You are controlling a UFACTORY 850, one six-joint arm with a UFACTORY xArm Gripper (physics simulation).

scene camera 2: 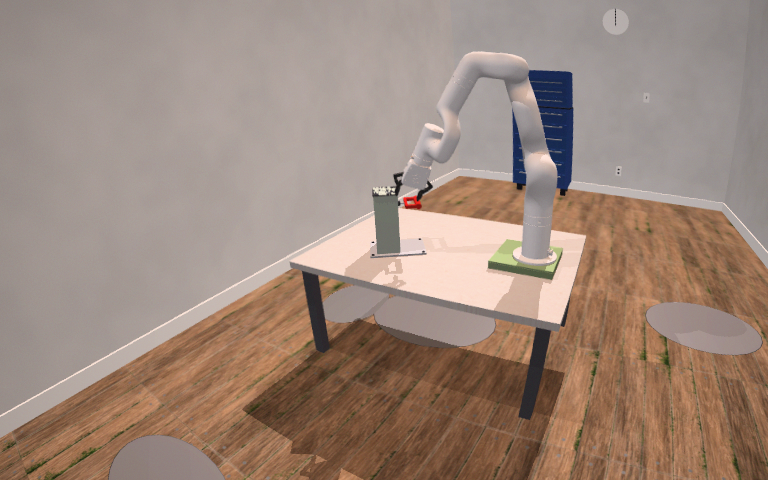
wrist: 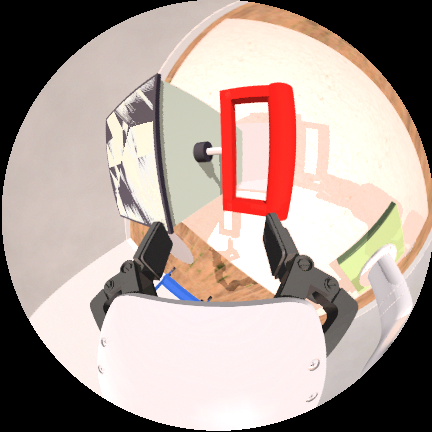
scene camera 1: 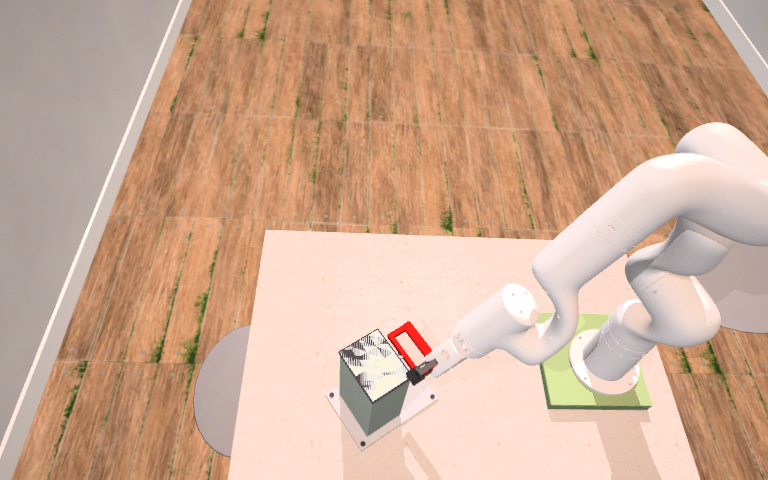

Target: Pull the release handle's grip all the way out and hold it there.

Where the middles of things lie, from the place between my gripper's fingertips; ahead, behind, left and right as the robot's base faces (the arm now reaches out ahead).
My hand is 8 cm short of the pale base plate (scene camera 1: 418,397), 2 cm to the left of it and 25 cm above it.
